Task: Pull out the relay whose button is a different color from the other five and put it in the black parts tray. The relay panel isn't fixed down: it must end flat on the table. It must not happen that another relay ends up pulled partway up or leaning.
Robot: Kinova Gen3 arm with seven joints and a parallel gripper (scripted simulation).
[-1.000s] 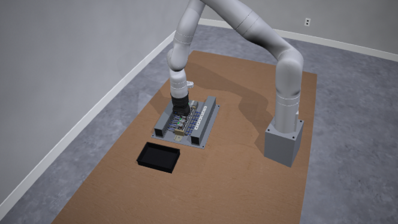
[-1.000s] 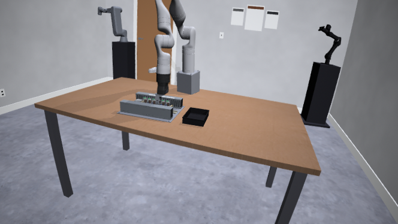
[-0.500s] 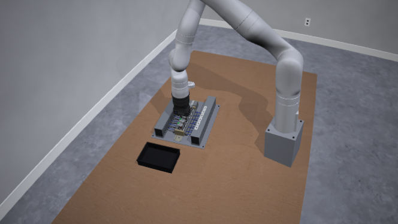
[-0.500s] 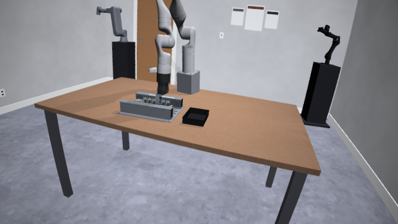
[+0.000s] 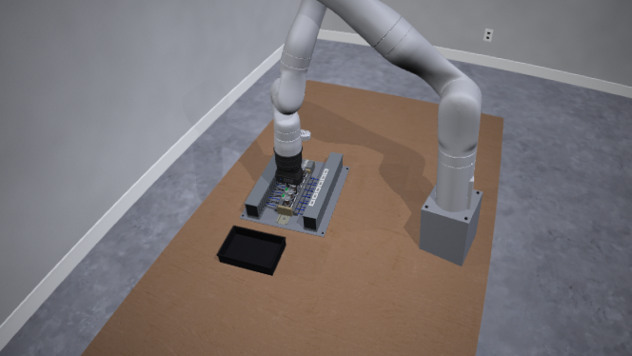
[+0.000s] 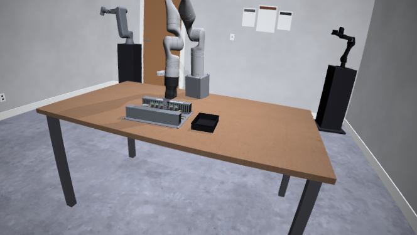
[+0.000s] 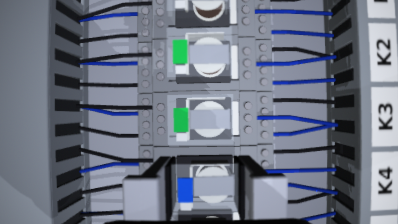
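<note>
Now: the k4 relay 10 mm below my hand. Round my hand: k2 relay 60 mm to the right, 10 mm below; then k3 relay 30 mm to the right, 10 mm below; then grey relay panel 40 mm to the right, 30 mm below.
</note>
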